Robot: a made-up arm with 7 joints.
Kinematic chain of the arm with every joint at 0, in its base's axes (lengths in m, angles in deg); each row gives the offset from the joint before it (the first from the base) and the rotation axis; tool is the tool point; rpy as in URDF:
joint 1: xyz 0 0 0.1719 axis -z
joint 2: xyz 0 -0.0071 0.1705 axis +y
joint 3: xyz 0 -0.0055 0.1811 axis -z
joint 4: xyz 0 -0.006 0.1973 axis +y
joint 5: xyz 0 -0.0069 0.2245 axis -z
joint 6: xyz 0 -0.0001 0.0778 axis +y
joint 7: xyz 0 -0.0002 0.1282 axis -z
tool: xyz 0 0 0 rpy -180 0 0
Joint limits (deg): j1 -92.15..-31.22 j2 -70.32..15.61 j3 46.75..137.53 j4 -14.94..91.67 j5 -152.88..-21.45 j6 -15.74..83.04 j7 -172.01..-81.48
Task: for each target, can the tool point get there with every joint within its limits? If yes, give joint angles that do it. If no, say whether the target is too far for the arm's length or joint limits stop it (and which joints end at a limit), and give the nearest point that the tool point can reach.
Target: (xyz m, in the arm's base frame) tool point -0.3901 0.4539 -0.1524
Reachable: no: joint limits stop it (at a limit: joint 1, joint 2, joint 3, joint 4, joint 6) | nearest point 0.1775 0.3426 0.5370 | short by 0.900 m
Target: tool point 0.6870 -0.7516 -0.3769
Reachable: no: too far | nearest point 0.2938 -0.4990 0.1655 | short by 0.716 m
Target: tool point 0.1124 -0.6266 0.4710
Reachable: yes | joints -59.23 -63.87 99.69 76.79 -47.95 -8.31 -143.19
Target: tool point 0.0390 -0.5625 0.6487
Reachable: yes | joints -53.67 -49.06 113.05 70.30 -102.41 56.40 -134.49
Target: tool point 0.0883 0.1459 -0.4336
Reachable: no: joint limits stop it (at a limit: joint 1, joint 2, joint 3, joint 4, joint 5) | nearest point 0.2862 -0.3170 0.2014 | short by 0.810 m
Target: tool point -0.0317 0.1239 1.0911
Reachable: yes | joints -67.56 3.01 74.17 -5.94 -106.93 52.85 -89.57
